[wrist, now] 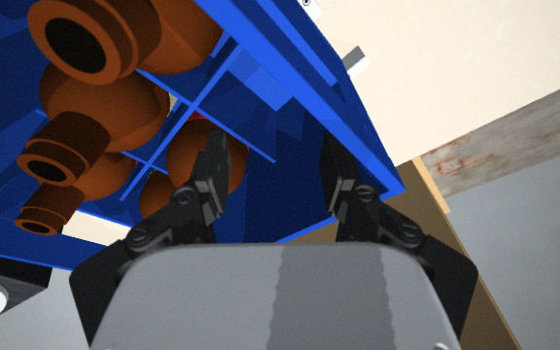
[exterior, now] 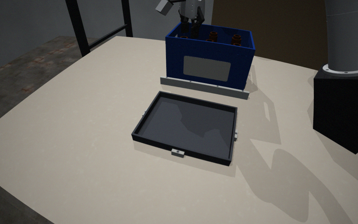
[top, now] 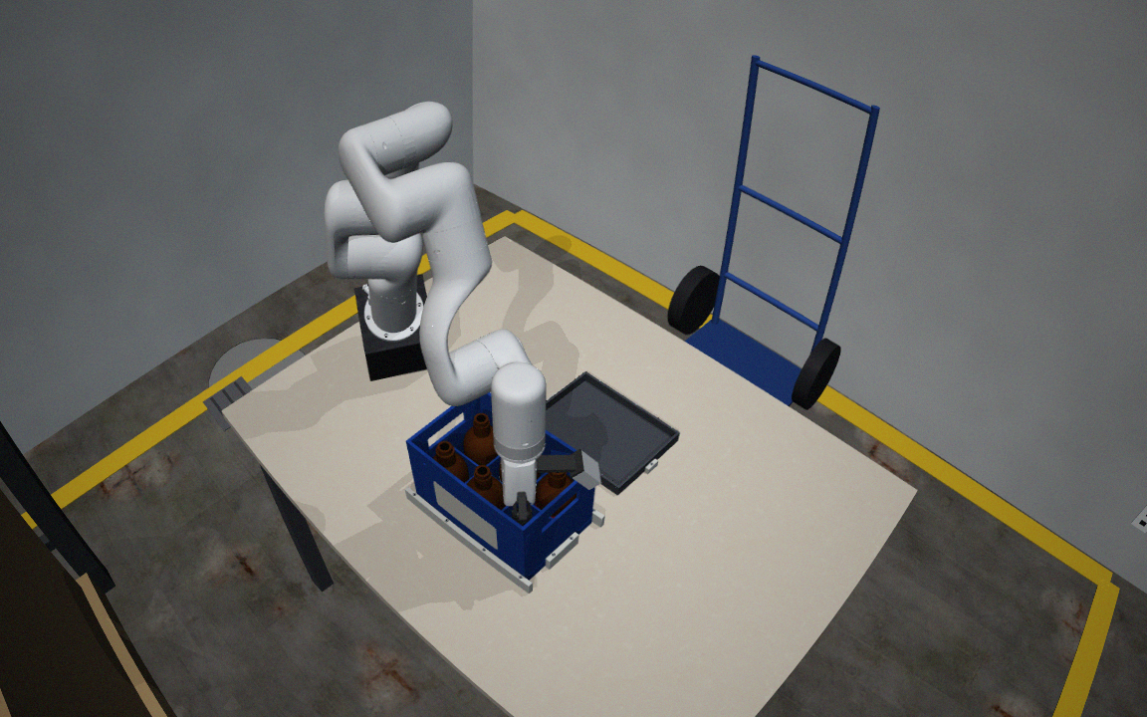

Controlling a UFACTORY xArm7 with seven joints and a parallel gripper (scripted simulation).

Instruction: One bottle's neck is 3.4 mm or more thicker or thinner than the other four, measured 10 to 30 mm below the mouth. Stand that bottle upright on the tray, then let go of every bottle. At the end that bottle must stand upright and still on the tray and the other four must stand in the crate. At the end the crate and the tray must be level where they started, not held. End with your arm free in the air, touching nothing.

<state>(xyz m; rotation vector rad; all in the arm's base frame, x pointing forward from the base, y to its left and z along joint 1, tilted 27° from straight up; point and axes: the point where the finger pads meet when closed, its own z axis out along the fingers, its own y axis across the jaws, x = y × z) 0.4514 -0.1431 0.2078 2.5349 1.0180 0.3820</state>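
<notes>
Now: hand 8 cm past the crate, 7 cm above it and 5 cm to the right of it. From my hand the other things lie so: dark grey tray (32 cm to the left, 15 cm below, 5 cm behind); glass bottle (17 cm behind, 7 cm below, 1 cm to the left).
</notes>
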